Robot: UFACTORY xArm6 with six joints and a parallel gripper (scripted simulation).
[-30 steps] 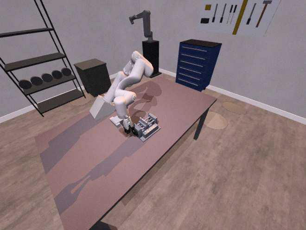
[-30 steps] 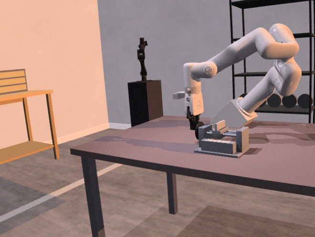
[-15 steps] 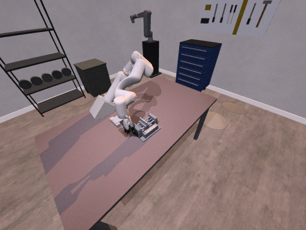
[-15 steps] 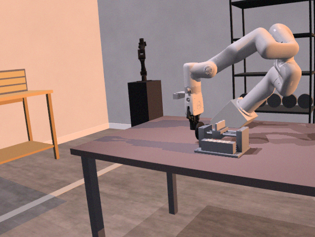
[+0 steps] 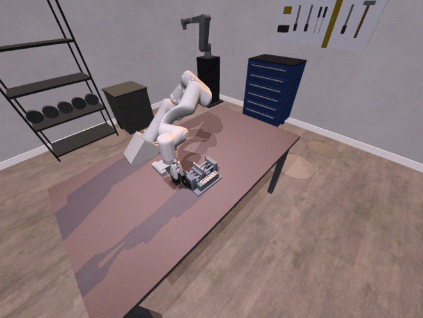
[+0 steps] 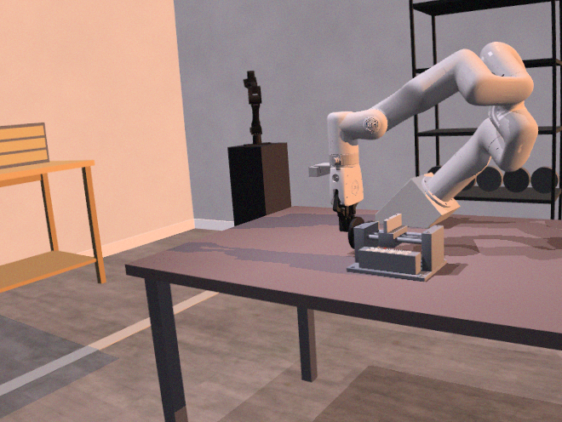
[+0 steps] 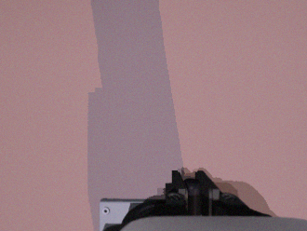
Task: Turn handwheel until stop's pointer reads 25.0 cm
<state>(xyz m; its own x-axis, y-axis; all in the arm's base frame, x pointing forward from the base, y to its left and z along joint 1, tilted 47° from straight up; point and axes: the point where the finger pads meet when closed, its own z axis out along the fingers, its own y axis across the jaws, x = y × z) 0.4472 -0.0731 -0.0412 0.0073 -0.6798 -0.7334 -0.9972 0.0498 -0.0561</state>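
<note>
Right now the sliding stop block is 3 cm ahead of my hand and 14 cm to the left of it. Also, from my hand: black handwheel 1 cm ahead, 2 cm to the left, 1 cm below.
</note>
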